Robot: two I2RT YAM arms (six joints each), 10 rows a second.
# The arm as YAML. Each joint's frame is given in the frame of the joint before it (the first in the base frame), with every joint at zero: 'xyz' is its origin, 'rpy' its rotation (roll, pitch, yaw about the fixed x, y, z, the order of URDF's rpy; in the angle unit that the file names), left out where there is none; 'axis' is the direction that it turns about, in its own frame. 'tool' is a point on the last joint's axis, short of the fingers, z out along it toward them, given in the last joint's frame.
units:
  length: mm
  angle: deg
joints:
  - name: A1
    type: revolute
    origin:
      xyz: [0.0, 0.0, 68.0]
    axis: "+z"
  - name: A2
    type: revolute
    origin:
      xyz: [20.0, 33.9, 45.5]
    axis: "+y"
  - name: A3
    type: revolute
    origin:
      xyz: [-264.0, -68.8, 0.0]
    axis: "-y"
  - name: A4
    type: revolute
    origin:
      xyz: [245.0, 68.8, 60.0]
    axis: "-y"
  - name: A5
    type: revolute
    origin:
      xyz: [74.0, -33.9, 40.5]
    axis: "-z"
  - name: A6
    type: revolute
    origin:
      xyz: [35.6, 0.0, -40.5]
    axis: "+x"
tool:
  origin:
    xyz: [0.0, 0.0, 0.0]
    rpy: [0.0, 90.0, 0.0]
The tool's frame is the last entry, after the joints.
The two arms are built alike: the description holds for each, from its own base.
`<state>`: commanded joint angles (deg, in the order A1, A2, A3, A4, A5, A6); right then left.
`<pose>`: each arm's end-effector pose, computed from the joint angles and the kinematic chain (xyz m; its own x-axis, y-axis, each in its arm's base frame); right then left.
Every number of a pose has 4 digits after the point.
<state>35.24 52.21 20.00 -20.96 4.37 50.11 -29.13 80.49 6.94 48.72 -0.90 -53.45</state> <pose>0.1348 0.0919 0.1547 -0.8321 0.3489 -0.4312 0.1566 0.8935 0.4208 0.1774 -0.0982 0.1099 -0.5995 -0.5855 -0.5458 -0.0122 0.6885 -0.7251</pose>
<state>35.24 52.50 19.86 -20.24 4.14 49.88 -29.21 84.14 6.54 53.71 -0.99 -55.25</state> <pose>0.1355 0.0926 0.1540 -0.8325 0.3457 -0.4329 0.1501 0.8930 0.4244 0.1788 -0.0992 0.1053 -0.5911 -0.6107 -0.5269 -0.0202 0.6642 -0.7473</pose>
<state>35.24 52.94 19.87 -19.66 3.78 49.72 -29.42 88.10 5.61 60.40 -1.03 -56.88</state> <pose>0.1363 0.0934 0.1536 -0.8346 0.3424 -0.4315 0.1447 0.8921 0.4281 0.1783 -0.0998 0.1011 -0.5782 -0.6353 -0.5119 -0.0139 0.6350 -0.7724</pose>
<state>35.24 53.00 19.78 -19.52 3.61 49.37 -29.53 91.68 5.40 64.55 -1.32 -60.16</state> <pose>0.1363 0.0935 0.1531 -0.8367 0.3363 -0.4323 0.1386 0.8936 0.4268 0.1790 -0.1005 0.0962 -0.5716 -0.6729 -0.4696 -0.0435 0.5964 -0.8015</pose>
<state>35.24 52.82 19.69 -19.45 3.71 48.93 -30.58 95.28 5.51 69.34 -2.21 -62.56</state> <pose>0.1361 0.0933 0.1532 -0.8360 0.3305 -0.4380 0.1318 0.8958 0.4244 0.1797 -0.1046 0.0934 -0.5620 -0.6980 -0.4438 -0.0468 0.5625 -0.8255</pose>
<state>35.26 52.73 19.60 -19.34 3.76 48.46 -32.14 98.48 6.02 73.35 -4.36 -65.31</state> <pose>0.1359 0.0932 0.1531 -0.8362 0.3235 -0.4429 0.1243 0.8983 0.4215 0.1808 -0.1104 0.0914 -0.5425 -0.7291 -0.4173 -0.0557 0.5269 -0.8481</pose>
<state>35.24 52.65 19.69 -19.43 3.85 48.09 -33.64 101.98 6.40 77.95 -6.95 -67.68</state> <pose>0.1360 0.0932 0.1537 -0.8357 0.3187 -0.4472 0.1193 0.9003 0.4186 0.1813 -0.1155 0.0890 -0.5156 -0.7599 -0.3958 -0.0609 0.4933 -0.8677</pose>
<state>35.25 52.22 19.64 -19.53 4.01 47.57 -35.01 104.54 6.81 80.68 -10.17 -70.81</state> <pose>0.1356 0.0928 0.1544 -0.8339 0.3123 -0.4551 0.1109 0.9025 0.4161 0.1814 -0.1194 0.0862 -0.4817 -0.7976 -0.3631 -0.0866 0.4557 -0.8859</pose>
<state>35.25 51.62 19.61 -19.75 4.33 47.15 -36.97 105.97 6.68 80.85 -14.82 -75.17</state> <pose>0.1350 0.0921 0.1555 -0.8302 0.3085 -0.4644 0.1048 0.9045 0.4135 0.1774 -0.1221 0.0815 -0.4393 -0.8390 -0.3210 -0.1451 0.4189 -0.8963</pose>
